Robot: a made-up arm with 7 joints.
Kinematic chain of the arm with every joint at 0, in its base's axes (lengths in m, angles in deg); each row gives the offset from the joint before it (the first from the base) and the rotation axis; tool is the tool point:
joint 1: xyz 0 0.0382 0 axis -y
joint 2: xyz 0 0.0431 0 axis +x
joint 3: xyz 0 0 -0.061 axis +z
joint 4: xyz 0 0 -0.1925 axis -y
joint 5: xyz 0 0 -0.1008 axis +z
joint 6: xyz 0 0 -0.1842 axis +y
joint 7: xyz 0 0 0 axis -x
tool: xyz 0 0 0
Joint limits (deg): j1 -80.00..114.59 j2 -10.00..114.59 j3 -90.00..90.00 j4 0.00..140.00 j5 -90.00..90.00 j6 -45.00..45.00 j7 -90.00..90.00
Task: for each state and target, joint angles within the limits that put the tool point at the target. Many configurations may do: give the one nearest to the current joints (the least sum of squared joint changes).
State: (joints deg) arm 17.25 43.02 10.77 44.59 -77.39 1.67 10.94
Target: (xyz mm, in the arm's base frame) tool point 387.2 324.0 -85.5
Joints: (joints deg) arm 38.86 35.32 4.40 60.73 -77.39 1.67 10.94
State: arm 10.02 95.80 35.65 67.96 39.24 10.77 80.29
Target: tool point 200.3 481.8 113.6
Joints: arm 6.03 83.49 32.93 61.95 39.24 10.77 80.29
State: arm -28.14 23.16 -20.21 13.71 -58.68 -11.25 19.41
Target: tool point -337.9 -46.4 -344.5
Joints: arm -63.41 -0.74 -37.83 44.15 -58.68 -11.25 19.41
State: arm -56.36 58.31 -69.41 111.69 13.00 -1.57 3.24
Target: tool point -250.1 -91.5 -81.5
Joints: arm -73.78 25.71 -88.22 108.75 13.00 -1.57 3.24
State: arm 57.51 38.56 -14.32 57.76 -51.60 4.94 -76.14
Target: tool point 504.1 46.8 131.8
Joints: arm 90.58 1.46 -20.51 28.33 -51.60 4.94 -76.14
